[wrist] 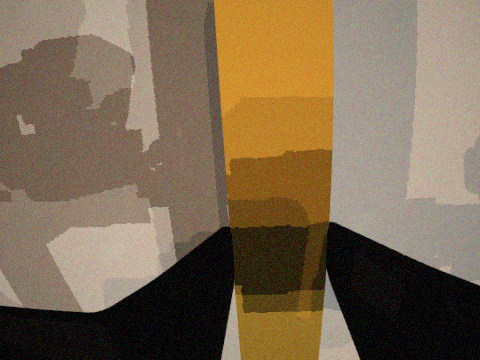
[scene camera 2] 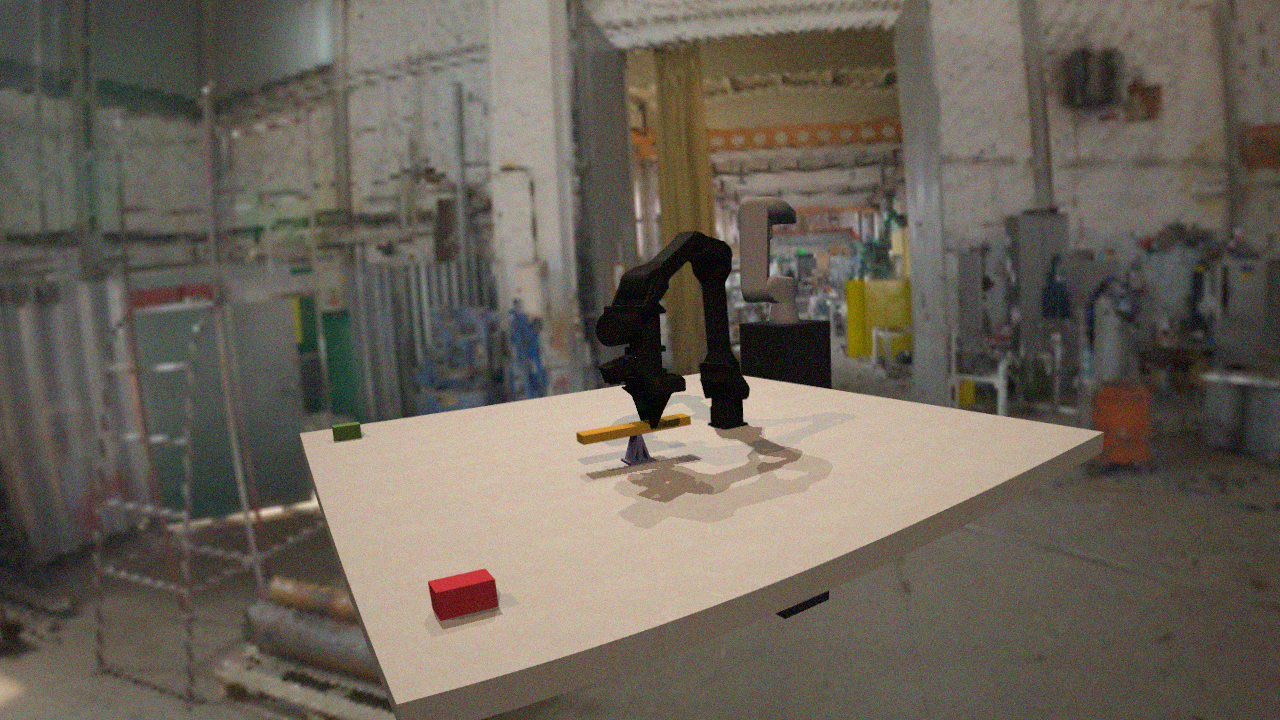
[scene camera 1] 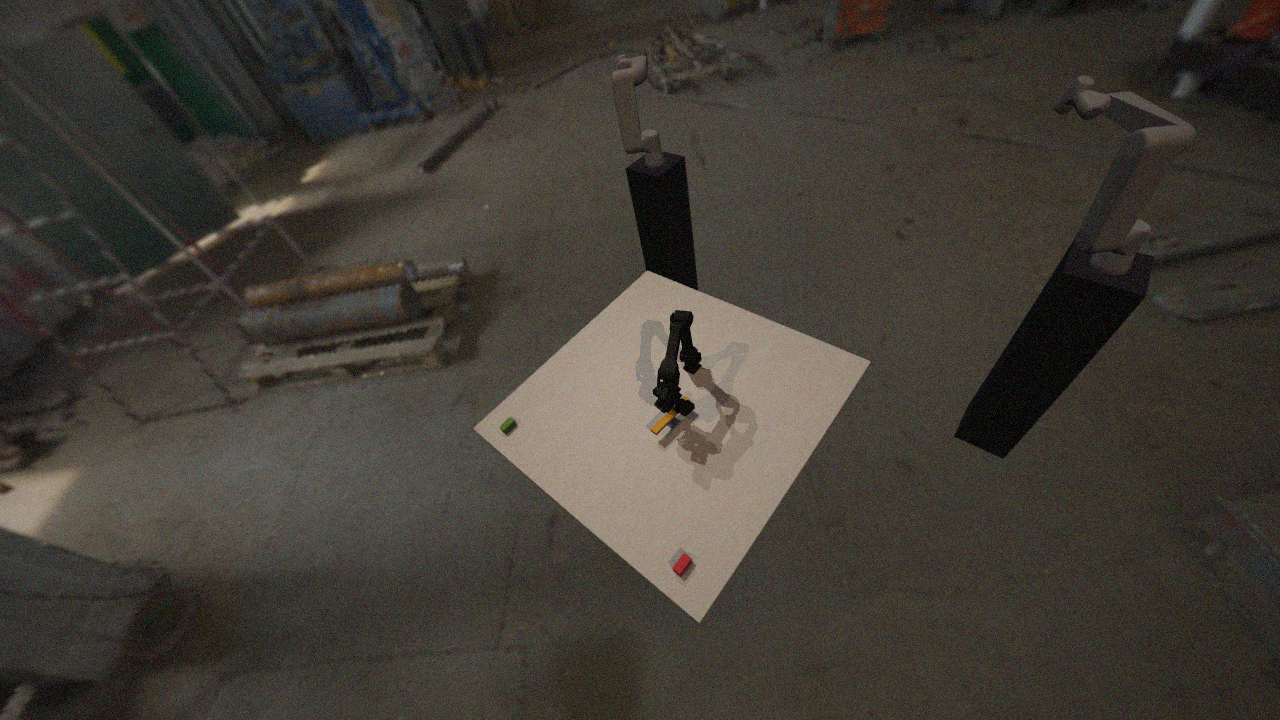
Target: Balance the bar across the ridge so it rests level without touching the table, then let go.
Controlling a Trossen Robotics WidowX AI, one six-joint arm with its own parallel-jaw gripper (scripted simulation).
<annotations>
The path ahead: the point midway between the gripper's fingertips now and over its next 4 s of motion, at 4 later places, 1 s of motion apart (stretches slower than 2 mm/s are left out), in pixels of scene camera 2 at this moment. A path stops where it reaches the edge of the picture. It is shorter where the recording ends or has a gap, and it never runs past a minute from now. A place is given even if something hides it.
My gripper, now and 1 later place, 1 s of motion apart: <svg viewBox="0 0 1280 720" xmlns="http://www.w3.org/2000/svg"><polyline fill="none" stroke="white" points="649,426 647,372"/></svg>
</annotations>
